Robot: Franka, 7 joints.
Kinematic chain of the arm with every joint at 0, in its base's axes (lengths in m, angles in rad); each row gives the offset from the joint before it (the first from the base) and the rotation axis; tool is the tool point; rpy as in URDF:
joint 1: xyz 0 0 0.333 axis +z
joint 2: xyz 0 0 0 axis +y
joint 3: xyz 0 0 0.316 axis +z
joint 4: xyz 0.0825 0 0 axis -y
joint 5: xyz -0.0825 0 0.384 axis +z
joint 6: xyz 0 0 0 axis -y
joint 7: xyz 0.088 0 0 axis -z
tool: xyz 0 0 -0.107 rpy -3.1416 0 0
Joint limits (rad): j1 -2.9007..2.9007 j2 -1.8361..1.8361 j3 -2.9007..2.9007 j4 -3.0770..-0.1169 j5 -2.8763..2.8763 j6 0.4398..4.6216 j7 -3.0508..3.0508
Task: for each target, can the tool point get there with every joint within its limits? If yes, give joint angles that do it. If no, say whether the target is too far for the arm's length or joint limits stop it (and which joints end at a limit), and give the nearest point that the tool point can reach.
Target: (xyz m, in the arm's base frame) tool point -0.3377 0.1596 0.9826
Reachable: yes | joints -1.4413 -0.2644 -2.0985 -0.7116 -1.5537 3.8560 0.3577
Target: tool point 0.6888 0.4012 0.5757
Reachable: yes | joints -2.0600 -1.3118 1.4534 -0.8431 2.2796 2.5622 -0.0938
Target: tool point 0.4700 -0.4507 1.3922
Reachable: no: too far | nearest point 0.3243 -0.3110 1.0638 | short by 0.385 m
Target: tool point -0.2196 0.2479 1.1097
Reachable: yes | joints 1.3029 -0.0427 1.0056 -0.6853 -1.4950 2.2187 -0.3793
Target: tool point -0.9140 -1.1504 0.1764
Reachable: no: too far | nearest point -0.5307 -0.6679 0.2421 | short by 0.620 m
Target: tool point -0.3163 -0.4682 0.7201
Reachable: yes | joints 2.2489 -1.0171 1.0396 -1.6241 -1.9605 2.9854 0.5488
